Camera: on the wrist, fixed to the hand. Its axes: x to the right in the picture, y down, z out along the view.
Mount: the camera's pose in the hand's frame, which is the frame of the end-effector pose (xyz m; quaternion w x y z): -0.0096 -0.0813 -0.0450 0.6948 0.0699 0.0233 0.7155
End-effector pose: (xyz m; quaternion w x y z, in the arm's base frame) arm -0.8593 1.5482 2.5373 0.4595 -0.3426 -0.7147 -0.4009
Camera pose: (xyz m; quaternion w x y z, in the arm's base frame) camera -0.9086 1.4710 2.5189 0.6467 -0.7079 -0.2687 0.0922
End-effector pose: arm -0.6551 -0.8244 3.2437 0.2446 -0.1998 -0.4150 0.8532
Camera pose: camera -0.6025 -0.7590 3.2846 0.4169 0.4385 0.0800 -0.7922
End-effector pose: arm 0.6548 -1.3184 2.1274 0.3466 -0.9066 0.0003 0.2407
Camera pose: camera 0.6796 -1.2865 2.2116 0.1320 -0.6110 0.6737 0.3941
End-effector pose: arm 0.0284 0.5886 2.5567 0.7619 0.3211 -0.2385 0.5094
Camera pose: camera 0.1021 0.5932 2.4994 0.1480 0.0938 -0.3421 0.9232
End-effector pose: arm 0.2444 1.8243 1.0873 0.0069 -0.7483 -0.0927 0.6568
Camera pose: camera 0.2770 1.9078 1.1136 0.4107 0.6010 -0.5170 -0.4503
